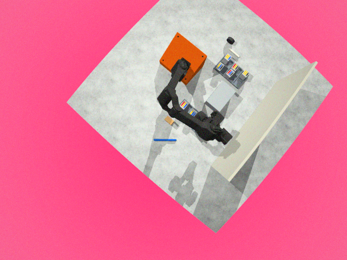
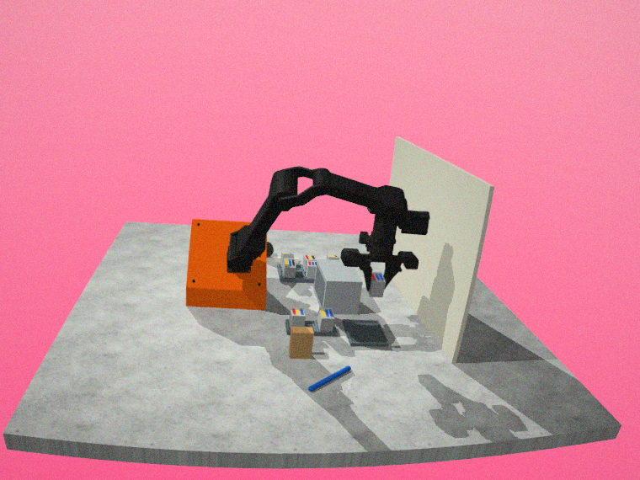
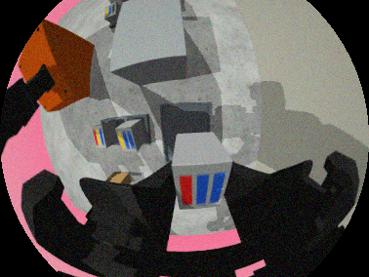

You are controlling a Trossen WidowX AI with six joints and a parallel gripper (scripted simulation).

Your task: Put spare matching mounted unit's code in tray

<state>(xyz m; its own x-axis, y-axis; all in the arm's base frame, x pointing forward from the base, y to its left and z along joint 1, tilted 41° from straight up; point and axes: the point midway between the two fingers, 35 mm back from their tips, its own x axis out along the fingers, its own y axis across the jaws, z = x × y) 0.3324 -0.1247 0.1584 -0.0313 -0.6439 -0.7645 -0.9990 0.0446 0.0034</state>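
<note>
The flat grey tray lies 10 mm behind my gripper tip and 120 mm below it. From my gripper tip the other things lie so: blue stick (140 mm behind, 210 mm to the right, 120 mm below); then mounted unit (50 mm behind, 200 mm to the left, 70 mm below); then tan block (190 mm behind, 110 mm to the right, 90 mm below).
</note>
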